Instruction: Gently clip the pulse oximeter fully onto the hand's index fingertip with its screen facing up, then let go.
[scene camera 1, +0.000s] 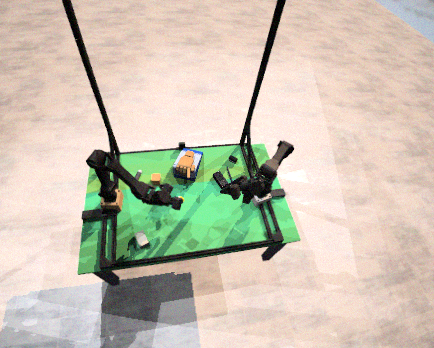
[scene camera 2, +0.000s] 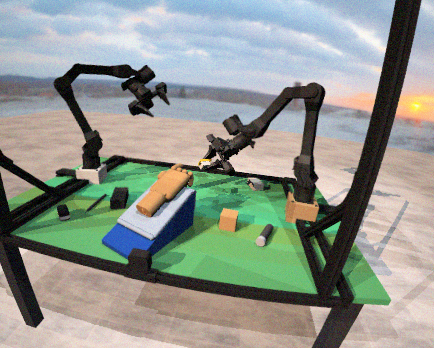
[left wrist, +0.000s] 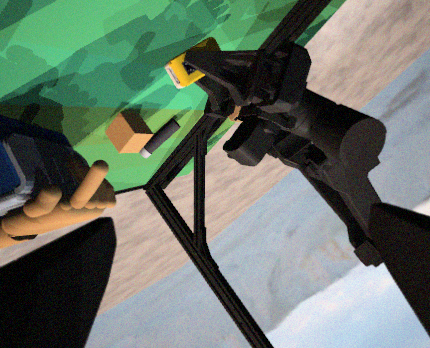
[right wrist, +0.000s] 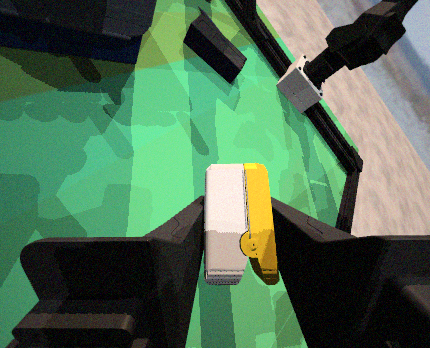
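Pixels of known places: left gripper, fingertip midpoint: (scene camera 1: 223, 189) (scene camera 2: 161, 110) (left wrist: 242, 223); right gripper, fingertip midpoint: (scene camera 2: 202, 166) (left wrist: 180, 59) (right wrist: 233, 202); left arm's base, origin of the base link: (scene camera 2: 91, 166) (right wrist: 312, 75); right arm's base, origin of the base link: (scene camera 1: 110, 197) (scene camera 2: 303, 199).
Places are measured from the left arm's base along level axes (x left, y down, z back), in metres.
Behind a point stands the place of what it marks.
The pulse oximeter (scene camera 1: 181, 199) (scene camera 2: 204, 163) {x -0.100, y -0.077, z -0.487 m} (left wrist: 183, 72) {x -0.079, y -0.078, z -0.470 m} (right wrist: 225, 215) {x -0.089, y -0.077, z -0.502 m}, yellow and white, is in my right gripper (scene camera 2: 211, 163) (right wrist: 233, 202) {x -0.079, y -0.058, z -0.481 m}, which is shut on its two sides above the table. In the left wrist view its yellow face shows part of a dark screen behind a finger. The tan hand (scene camera 1: 187, 161) {x -0.303, y -0.091, z -0.367 m} (scene camera 2: 167, 187) {x -0.344, y -0.077, z -0.372 m} (left wrist: 55, 220) {x -0.277, y -0.097, z -0.360 m} lies palm-side unclear on a blue wedge (scene camera 1: 200, 162) {x -0.350, y 0.018, z -0.268 m} (scene camera 2: 175, 215) {x -0.396, y -0.018, z -0.400 m} with a pale top, apart from the oximeter. One finger (left wrist: 90, 185) sticks out. My left gripper (scene camera 2: 160, 109) {x 0.025, y -0.254, z -0.301 m} (left wrist: 242, 223) {x 0.025, y -0.254, z -0.301 m} is open and empty, raised high.
An orange cube (scene camera 1: 156, 178) {x -0.312, y 0.009, z -0.563 m} (scene camera 2: 228, 222) {x -0.349, y 0.028, z -0.559 m} (left wrist: 120, 132) {x -0.314, y 0.032, z -0.541 m} and a grey cylinder (scene camera 2: 265, 235) {x -0.405, y 0.035, z -0.663 m} (left wrist: 162, 136) {x -0.369, y 0.039, z -0.667 m} lie beside the wedge. A black box (scene camera 2: 119, 198) {x -0.232, y 0.025, z -0.194 m} (right wrist: 215, 50) {x -0.190, y 0.030, z -0.207 m}, a thin black stick (scene camera 2: 96, 202) {x -0.223, y 0.051, z -0.106 m} and a small dark block (scene camera 2: 63, 212) {x -0.343, y 0.029, z -0.047 m} are on its other side. A pale block (scene camera 1: 142, 239) {x 0.026, y 0.029, z -0.733 m} lies near one edge.
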